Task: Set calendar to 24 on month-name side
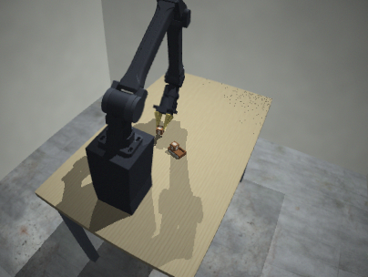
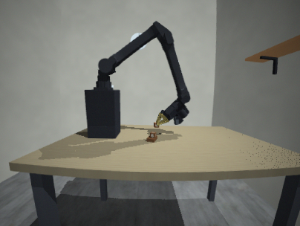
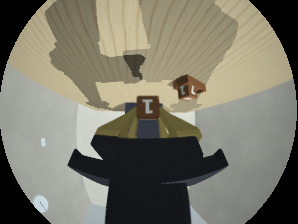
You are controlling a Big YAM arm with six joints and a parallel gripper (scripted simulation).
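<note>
Right now my hand is 50 mm past the brown tray, 100 mm to the left of it and 70 mm above it. Also, from my hand: brown digit cube: 10 mm behind, 10 mm below.
</note>
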